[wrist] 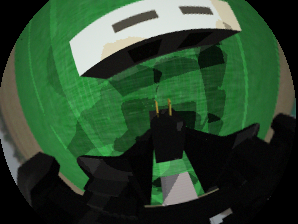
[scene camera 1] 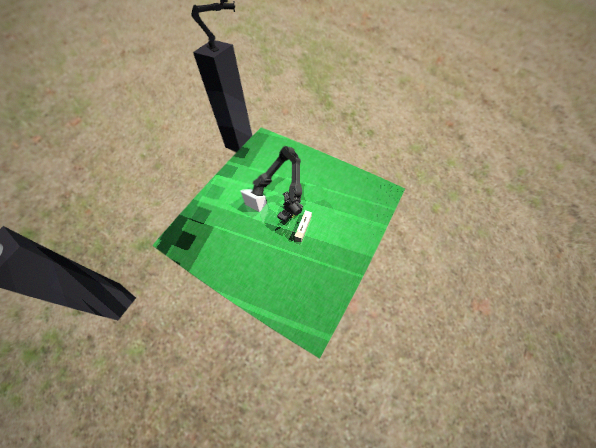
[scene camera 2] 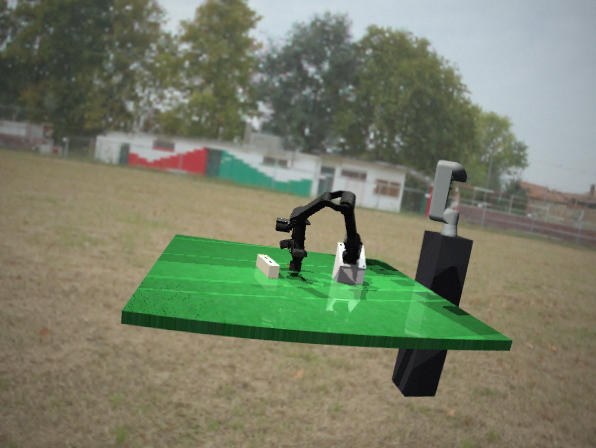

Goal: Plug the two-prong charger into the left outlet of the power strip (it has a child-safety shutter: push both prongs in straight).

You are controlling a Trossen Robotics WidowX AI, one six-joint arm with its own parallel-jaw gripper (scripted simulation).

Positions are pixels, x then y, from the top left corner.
my gripper: holds a black two-prong charger (wrist: 168, 128)
